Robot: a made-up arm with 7 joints. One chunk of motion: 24 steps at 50 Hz.
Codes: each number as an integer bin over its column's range. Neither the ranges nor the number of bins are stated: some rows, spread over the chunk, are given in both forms.
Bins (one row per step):
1: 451 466 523 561 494 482 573
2: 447 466 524 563 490 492 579
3: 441 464 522 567 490 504 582
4: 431 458 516 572 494 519 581
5: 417 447 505 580 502 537 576
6: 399 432 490 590 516 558 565
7: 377 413 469 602 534 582 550
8: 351 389 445 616 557 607 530
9: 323 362 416 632 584 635 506
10: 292 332 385 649 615 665 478
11: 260 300 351 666 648 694 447
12: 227 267 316 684 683 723 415
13: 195 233 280 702 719 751 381
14: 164 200 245 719 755 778 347
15: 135 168 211 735 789 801 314
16: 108 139 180 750 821 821 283
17: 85 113 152 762 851 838 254
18: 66 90 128 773 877 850 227
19: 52 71 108 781 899 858 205
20: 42 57 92 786 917 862 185
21: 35 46 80 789 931 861 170
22: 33 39 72 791 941 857 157
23: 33 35 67 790 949 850 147
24: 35 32 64 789 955 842 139
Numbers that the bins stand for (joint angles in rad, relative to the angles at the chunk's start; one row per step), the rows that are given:
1: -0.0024 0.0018 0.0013 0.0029 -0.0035 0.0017 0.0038
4: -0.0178 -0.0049 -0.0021 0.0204 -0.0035 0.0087 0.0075
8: -0.0795 -0.0629 -0.0362 0.0904 0.0368 0.0254 -0.0160
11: -0.1496 -0.1377 -0.0814 0.1700 0.0951 0.0420 -0.0542
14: -0.2236 -0.2218 -0.1323 0.2544 0.1637 0.0580 -0.1002
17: -0.2845 -0.2950 -0.1770 0.3228 0.2252 0.0694 -0.1430
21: -0.3230 -0.3513 -0.2116 0.3658 0.2764 0.0738 -0.1817
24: -0.3230 -0.3631 -0.2192 0.3658 0.2918 0.0701 -0.1960
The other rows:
2: -0.0055 0.0018 0.0018 0.0061 -0.0061 0.0036 0.0066
3: -0.0101 0.0002 0.0008 0.0124 -0.0061 0.0059 0.0080
5: -0.0286 -0.0141 -0.0074 0.0331 0.0016 0.0121 0.0052
6: -0.0425 -0.0268 -0.0146 0.0490 0.0106 0.0161 0.0002
7: -0.0594 -0.0427 -0.0247 0.0681 0.0221 0.0207 -0.0067
9: -0.1010 -0.0856 -0.0501 0.1159 0.0541 0.0308 -0.0270
10: -0.1249 -0.1108 -0.0650 0.1429 0.0740 0.0365 -0.0399
12: -0.1750 -0.1655 -0.0982 0.1986 0.1176 0.0475 -0.0689
13: -0.1997 -0.1941 -0.1155 0.2273 0.1406 0.0528 -0.0846
15: -0.2459 -0.2487 -0.1486 0.2798 0.1855 0.0623 -0.1154
16: -0.2668 -0.2731 -0.1635 0.3037 0.2060 0.0661 -0.1297
18: -0.2991 -0.3143 -0.1885 0.3403 0.2418 0.0717 -0.1555
19: -0.3099 -0.3303 -0.1981 0.3530 0.2559 0.0732 -0.1656
20: -0.3176 -0.3421 -0.2058 0.3610 0.2675 0.0739 -0.1748
22: -0.3246 -0.3572 -0.2154 0.3689 0.2828 0.0730 -0.1877
23: -0.3246 -0.3606 -0.2178 0.3674 0.2880 0.0717 -0.1923

